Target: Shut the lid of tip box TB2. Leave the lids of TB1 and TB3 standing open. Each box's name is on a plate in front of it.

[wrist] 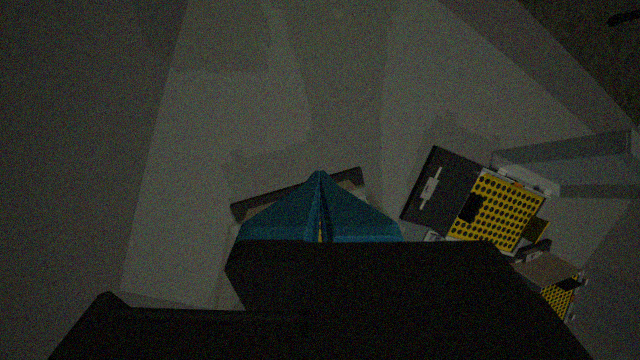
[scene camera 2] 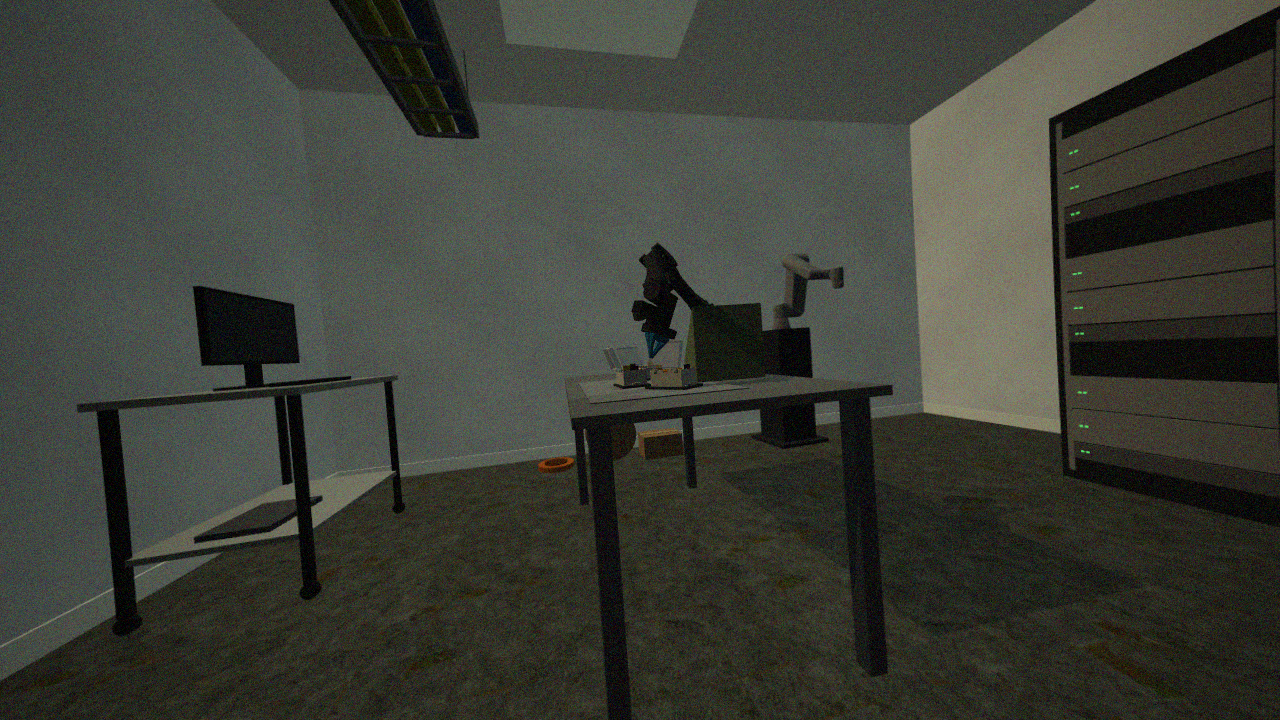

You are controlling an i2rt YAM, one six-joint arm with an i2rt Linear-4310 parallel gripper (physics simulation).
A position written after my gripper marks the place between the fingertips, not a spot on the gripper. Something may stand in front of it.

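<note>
My gripper point(scene camera 2: 650, 357) is visible, also in the wrist view as the gripper point(wrist: 319, 178). A clear lid point(scene camera 2: 669, 356) and a tip box point(wrist: 446, 180) are visible too.
</note>
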